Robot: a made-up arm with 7 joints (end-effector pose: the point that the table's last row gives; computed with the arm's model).
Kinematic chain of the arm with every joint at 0, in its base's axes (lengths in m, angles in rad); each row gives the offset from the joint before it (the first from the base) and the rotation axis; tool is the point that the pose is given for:
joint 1: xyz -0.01 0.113 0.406 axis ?
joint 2: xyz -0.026 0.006 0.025 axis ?
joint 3: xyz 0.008 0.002 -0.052 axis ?
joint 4: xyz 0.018 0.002 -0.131 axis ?
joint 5: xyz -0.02 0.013 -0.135 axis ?
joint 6: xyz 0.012 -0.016 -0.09 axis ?
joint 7: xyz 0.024 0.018 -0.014 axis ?
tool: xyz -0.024 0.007 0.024
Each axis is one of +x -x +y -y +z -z.
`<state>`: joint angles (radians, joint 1 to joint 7).
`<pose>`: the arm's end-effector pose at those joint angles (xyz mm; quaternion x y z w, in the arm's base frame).
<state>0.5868 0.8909 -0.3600 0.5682 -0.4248 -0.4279 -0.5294</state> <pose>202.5 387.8 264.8 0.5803 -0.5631 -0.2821 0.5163</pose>
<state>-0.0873 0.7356 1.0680 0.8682 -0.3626 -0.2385 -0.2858</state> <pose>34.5 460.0 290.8 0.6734 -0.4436 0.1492 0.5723</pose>
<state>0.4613 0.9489 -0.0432 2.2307 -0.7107 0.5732 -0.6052</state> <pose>155.8 162.4 471.7 0.7027 -0.7082 -0.0306 0.0605</pose>
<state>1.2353 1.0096 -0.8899 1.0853 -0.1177 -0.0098 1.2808</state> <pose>287.0 292.6 467.9 0.1118 -0.2696 -0.6680 0.6845</pose>
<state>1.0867 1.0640 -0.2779 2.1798 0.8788 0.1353 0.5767</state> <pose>111.6 177.6 569.1 -0.0758 -0.7878 -0.5704 0.2198</pose>
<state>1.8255 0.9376 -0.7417 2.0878 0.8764 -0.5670 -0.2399</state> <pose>78.8 118.3 589.2 0.1551 0.9200 0.2804 0.2255</pose>
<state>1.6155 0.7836 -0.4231 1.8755 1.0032 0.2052 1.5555</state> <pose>109.3 169.6 648.2 -0.1773 -0.4927 -0.8514 0.0292</pose>
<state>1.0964 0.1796 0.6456 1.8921 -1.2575 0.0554 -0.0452</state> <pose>125.4 280.2 514.1 0.7167 -0.6351 0.2173 0.1891</pose>
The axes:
joint 1: -y
joint 2: +x
joint 3: +z
joint 4: -y
joint 5: +z
joint 6: +y
joint 7: -x

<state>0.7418 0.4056 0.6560 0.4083 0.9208 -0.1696 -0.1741</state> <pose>218.8 341.0 208.1 -0.0317 -0.5439 0.6955 0.4684</pose>
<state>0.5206 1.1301 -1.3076 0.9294 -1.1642 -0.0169 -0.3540</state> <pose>151.8 338.3 190.2 0.4063 -0.1553 -0.8763 0.2073</pose>
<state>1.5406 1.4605 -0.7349 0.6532 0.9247 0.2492 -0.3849</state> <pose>79.4 468.7 506.8 0.4433 -0.6233 0.4317 0.4781</pose>
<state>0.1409 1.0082 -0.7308 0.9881 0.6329 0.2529 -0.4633</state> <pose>161.9 319.3 195.5 0.4102 -0.2844 -0.1173 0.8585</pose>
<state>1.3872 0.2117 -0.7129 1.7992 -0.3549 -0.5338 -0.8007</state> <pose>169.0 4.3 536.4 0.0297 0.9534 0.0250 0.2991</pose>
